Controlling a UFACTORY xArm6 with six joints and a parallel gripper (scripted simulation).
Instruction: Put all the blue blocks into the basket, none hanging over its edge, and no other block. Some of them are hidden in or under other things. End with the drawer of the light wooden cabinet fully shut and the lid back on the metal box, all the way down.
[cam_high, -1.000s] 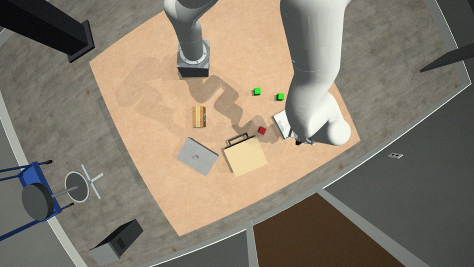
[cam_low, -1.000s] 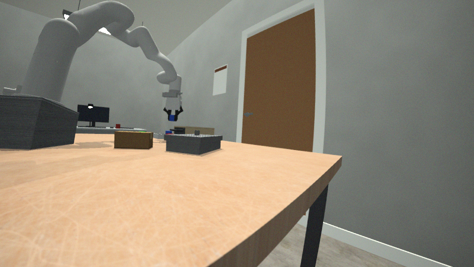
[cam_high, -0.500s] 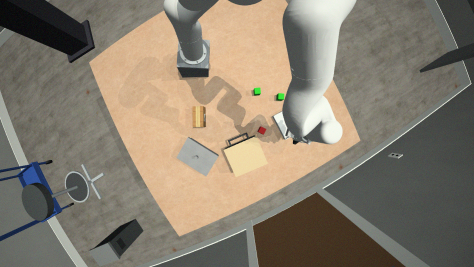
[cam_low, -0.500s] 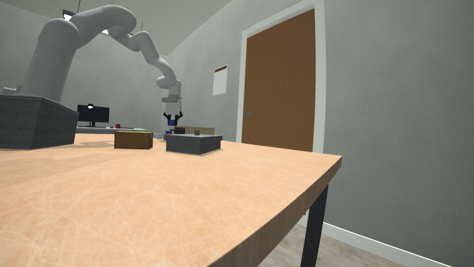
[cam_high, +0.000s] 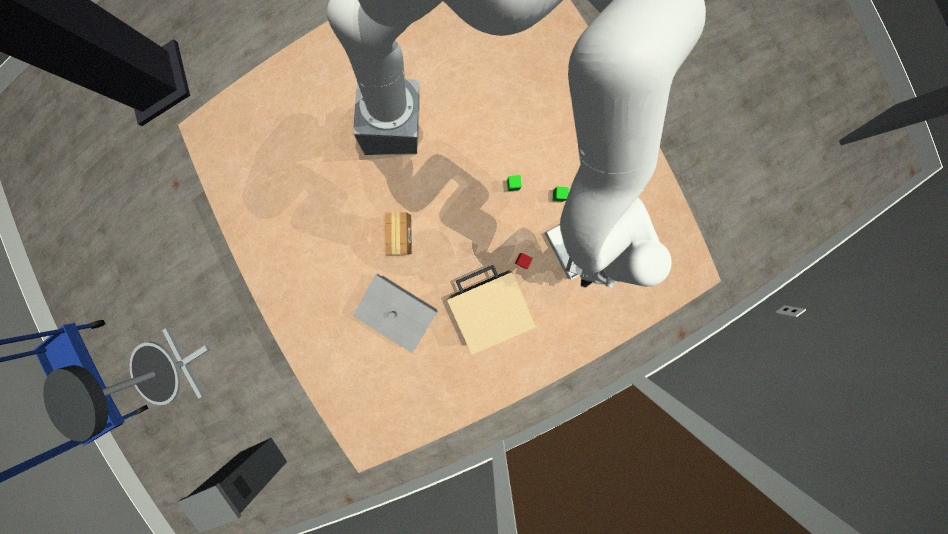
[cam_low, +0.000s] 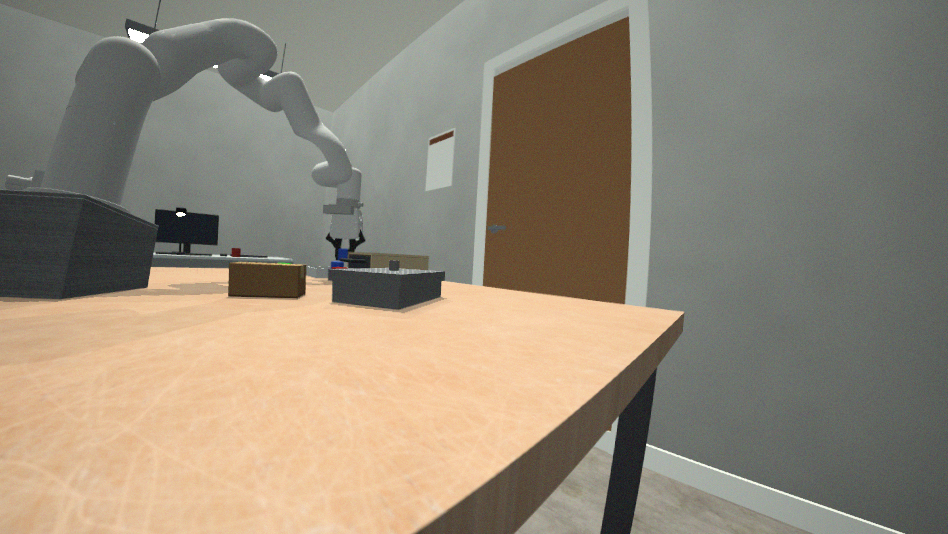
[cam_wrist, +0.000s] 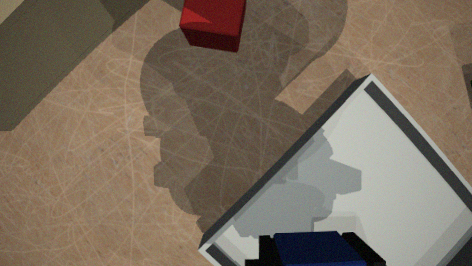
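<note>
My hand is 3 cm past the white basket, 3 cm to the right of it and 6 cm above it. Round my hand: light wooden cabinet (3 cm ahead, 26 cm to the right, 4 cm below); small brown box (24 cm behind, 42 cm to the right, 4 cm below); red block (5 cm behind, 14 cm to the right, 6 cm below).
</note>
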